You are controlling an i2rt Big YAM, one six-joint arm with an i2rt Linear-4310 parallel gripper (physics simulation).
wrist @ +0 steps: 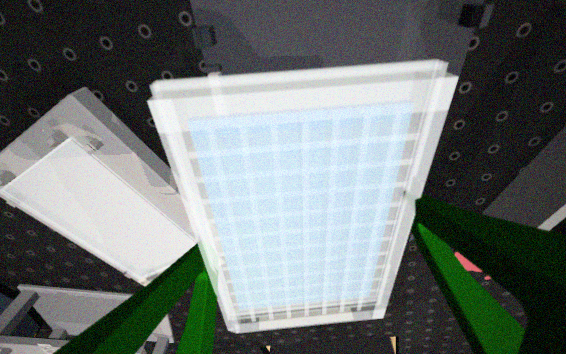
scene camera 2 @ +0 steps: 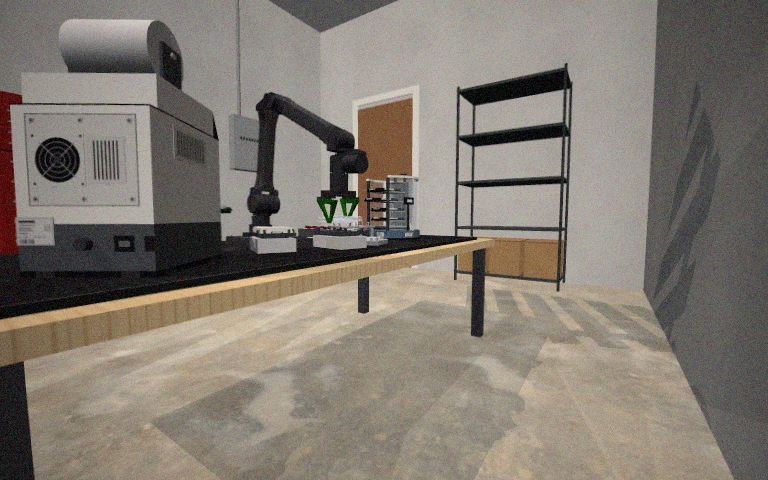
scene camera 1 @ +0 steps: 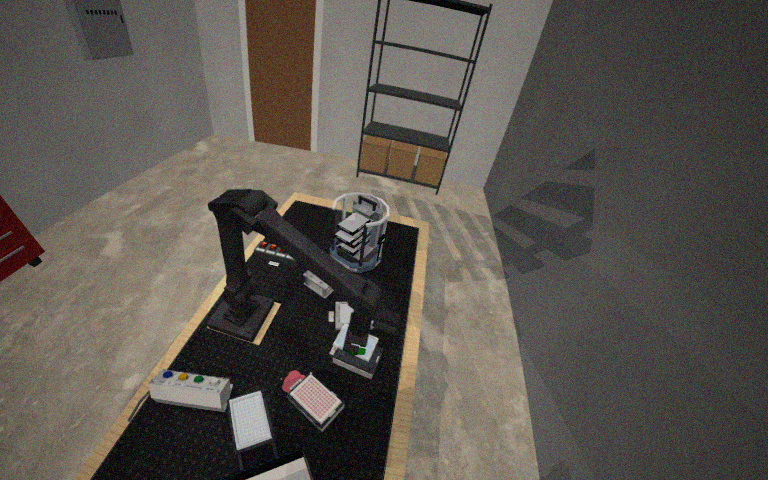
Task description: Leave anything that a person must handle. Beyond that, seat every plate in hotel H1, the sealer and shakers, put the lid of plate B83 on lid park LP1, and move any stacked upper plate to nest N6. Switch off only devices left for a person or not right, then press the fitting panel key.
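Where they show: gripper, between the fingertips: (wrist: 301,226) (scene camera 2: 338,222) (scene camera 1: 354,342); arm's base, origin of its link: (scene camera 1: 242,311).
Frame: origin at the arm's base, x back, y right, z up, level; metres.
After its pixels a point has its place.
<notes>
My gripper (scene camera 1: 355,349) {x -0.442, y -0.046, z 0.063 m} (scene camera 2: 338,218) {x -0.442, y -0.046, z 0.063 m} (wrist: 301,226) {x -0.442, y -0.046, z 0.063 m} is shut on a clear plate with pale blue wells (scene camera 1: 370,346) {x -0.496, y -0.050, z 0.070 m} (wrist: 305,200) {x -0.470, y -0.044, z 0.077 m}, one green finger on each long side. The plate is level, low over a dark-topped device (scene camera 1: 352,363) {x -0.463, y 0.015, z 0.036 m} (scene camera 2: 339,241) {x -0.527, y 0.018, z 0.009 m} (wrist: 325,30) {x -0.516, y -0.034, z 0.036 m}; whether it touches is unclear. A white lid (scene camera 1: 343,311) {x -0.341, y -0.178, z 0.006 m} (wrist: 100,210) {x -0.405, y -0.196, z 0.006 m} lies on a grey park beside it. A pink-welled plate (scene camera 1: 316,397) {x -0.412, y 0.164, z 0.046 m} sits on another device (scene camera 2: 272,244) {x -0.475, y 0.199, z 0.008 m}, by a red patch (scene camera 1: 292,380) {x -0.305, y 0.132, z -0.018 m}. A pale gridded plate (scene camera 1: 250,420) {x -0.302, y 0.310, z 0.108 m} lies nearer the camera. Hotel (scene camera 1: 355,263) {x -0.278, y -0.426, z 0.030 m} (scene camera 2: 403,233) {x -0.357, y -0.463, z 0.009 m} holds several stacked plates (scene camera 1: 353,222) {x -0.235, y -0.465, z 0.205 m}.
A grey nest (scene camera 1: 317,284) {x -0.201, y -0.225, z 0.039 m} (wrist: 100,300) {x -0.243, y -0.290, z -0.014 m} stands between the arm base and the hotel. The key panel (scene camera 1: 189,390) {x -0.083, y 0.323, z 0.063 m} has blue, yellow, green and white keys. Red switches (scene camera 1: 269,246) {x 0.100, y -0.319, z 0.033 m} are behind the arm. A large machine (scene camera 2: 113,169) {x -0.610, y 0.538, z 0.154 m} (scene camera 1: 286,472) {x -0.477, y 0.378, z 0.311 m} stands at the table's near end.
</notes>
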